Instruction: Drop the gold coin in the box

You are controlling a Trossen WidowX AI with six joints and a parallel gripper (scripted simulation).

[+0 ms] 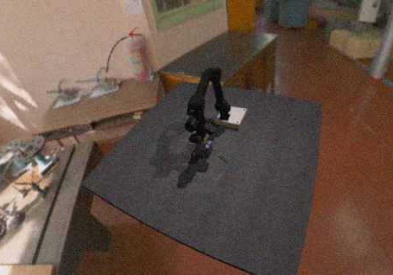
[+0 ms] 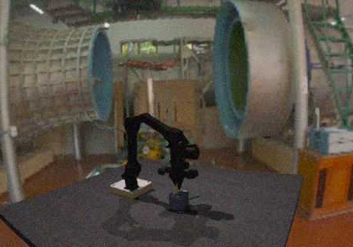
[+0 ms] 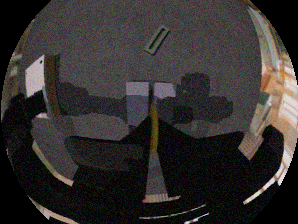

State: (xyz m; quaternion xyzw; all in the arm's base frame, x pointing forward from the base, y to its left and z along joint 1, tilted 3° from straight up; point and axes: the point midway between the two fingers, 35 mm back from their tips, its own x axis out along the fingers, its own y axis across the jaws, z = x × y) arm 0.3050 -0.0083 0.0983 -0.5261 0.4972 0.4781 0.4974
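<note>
The thin gold coin lies 1 cm above my gripper tip.
</note>
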